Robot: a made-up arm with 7 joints.
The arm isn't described. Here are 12 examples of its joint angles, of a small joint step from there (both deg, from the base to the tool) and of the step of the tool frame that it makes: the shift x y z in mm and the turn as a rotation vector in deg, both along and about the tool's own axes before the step.
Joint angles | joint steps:
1: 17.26 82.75 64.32 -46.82 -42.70 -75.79 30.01 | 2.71 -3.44 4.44 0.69 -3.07 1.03 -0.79
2: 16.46 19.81 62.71 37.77 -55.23 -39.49 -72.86 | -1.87 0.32 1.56 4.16 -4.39 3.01 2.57
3: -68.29 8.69 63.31 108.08 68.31 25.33 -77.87 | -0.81 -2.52 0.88 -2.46 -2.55 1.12 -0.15
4: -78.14 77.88 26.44 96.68 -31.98 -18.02 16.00 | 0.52 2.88 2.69 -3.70 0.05 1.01 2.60
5: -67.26 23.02 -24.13 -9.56 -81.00 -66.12 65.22 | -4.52 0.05 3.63 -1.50 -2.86 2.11 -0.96
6: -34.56 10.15 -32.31 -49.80 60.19 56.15 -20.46 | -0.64 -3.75 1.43 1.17 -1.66 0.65 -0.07
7: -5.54 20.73 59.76 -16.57 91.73 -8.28 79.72 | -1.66 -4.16 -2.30 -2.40 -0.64 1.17 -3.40
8: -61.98 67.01 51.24 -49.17 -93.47 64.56 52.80 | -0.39 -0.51 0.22 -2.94 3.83 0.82 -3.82
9: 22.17 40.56 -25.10 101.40 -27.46 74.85 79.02 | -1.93 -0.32 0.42 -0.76 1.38 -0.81 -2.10
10: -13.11 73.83 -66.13 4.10 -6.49 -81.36 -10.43 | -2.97 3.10 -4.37 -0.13 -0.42 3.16 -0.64
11: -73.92 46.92 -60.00 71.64 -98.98 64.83 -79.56 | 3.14 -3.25 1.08 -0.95 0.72 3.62 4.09
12: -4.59 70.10 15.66 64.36 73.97 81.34 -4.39 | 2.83 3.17 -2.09 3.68 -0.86 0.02 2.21
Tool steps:
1: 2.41 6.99 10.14 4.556 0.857 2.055
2: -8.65 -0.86 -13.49 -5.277 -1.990 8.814
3: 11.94 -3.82 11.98 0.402 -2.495 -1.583
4: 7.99 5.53 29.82 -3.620 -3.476 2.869
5: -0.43 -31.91 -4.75 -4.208 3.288 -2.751
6: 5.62 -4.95 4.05 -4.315 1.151 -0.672
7: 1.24 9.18 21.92 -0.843 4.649 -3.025
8: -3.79 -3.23 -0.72 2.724 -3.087 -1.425
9: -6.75 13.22 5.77 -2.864 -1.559 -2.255
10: -8.55 3.38 2.61 -1.955 5.253 -3.098
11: 13.42 25.76 -21.97 -7.353 3.206 3.263
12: 21.54 -1.36 -9.84 4.338 2.858 6.170
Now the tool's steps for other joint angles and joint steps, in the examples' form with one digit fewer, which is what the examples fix.
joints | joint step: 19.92 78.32 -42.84 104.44 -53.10 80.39 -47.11 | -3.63 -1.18 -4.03 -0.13 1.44 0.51 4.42
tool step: -2.5 -13.8 0.8 2.11 0.31 6.32
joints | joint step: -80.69 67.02 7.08 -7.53 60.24 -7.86 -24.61 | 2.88 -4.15 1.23 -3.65 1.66 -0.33 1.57
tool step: -5.8 -7.6 21.3 -1.49 -1.95 2.80
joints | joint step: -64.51 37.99 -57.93 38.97 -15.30 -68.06 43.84 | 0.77 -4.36 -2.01 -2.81 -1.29 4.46 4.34
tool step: -4.7 -37.4 -1.8 -4.22 3.65 4.23
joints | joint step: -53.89 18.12 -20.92 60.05 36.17 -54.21 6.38 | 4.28 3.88 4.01 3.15 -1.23 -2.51 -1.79
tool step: -49.3 -2.9 -23.2 -2.80 6.86 -0.03
